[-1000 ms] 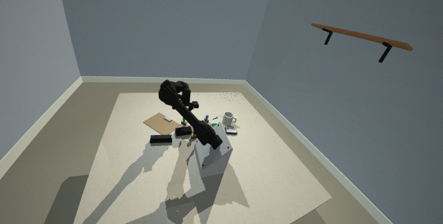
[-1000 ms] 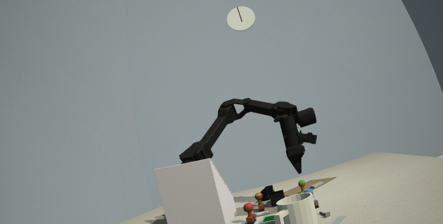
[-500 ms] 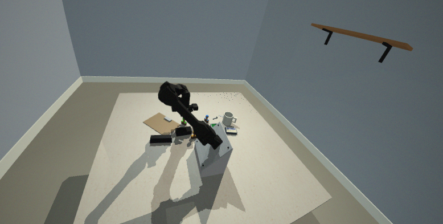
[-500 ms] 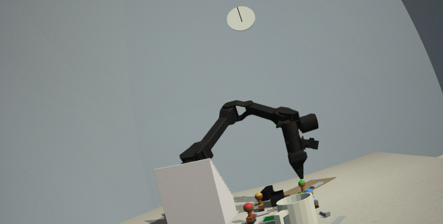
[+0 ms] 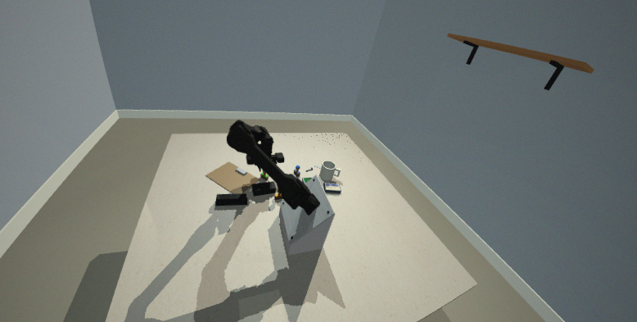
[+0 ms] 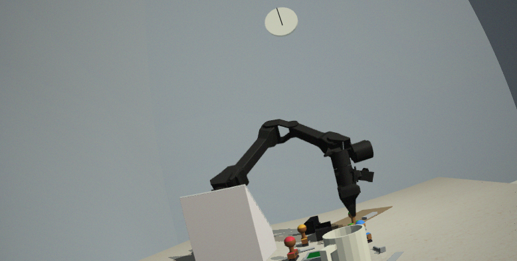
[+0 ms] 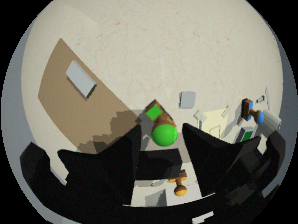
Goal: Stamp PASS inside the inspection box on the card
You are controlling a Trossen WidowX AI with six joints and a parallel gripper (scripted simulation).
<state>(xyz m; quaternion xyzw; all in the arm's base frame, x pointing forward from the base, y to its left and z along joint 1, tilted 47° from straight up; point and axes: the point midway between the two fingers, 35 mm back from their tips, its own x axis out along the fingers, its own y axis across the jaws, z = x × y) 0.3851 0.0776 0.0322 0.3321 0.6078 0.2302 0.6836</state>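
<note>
The ink pad is 11 cm behind my gripper tip, 22 cm to the right of it and 4 cm below it. Round my gripper tip: cream card 6 cm behind, 10 cm to the right, 5 cm below; then orange-knobbed stamp 16 cm behind, 3 cm to the right, 3 cm below; then blue-knobbed stamp 1 cm behind, 19 cm to the right, 3 cm below.
</note>
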